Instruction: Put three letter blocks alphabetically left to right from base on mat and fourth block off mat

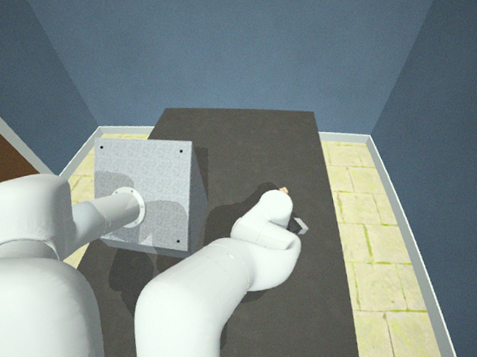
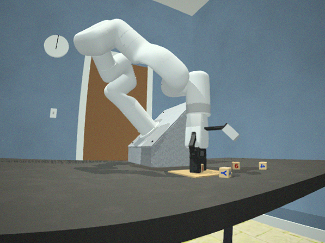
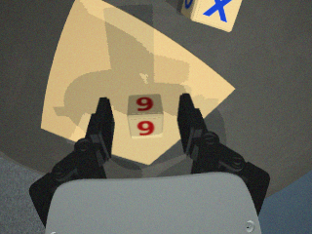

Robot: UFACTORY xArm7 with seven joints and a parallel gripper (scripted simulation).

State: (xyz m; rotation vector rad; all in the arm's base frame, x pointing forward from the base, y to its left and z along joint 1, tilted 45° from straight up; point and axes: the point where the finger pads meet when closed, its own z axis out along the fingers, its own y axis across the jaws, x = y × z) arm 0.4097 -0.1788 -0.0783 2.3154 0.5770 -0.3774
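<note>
My hand is 20 mm above the tan mat, 10 mm to the right of it and 10 mm past it. Also, from my hand: block: 240 mm to the left, 80 mm ahead, 10 mm below.
</note>
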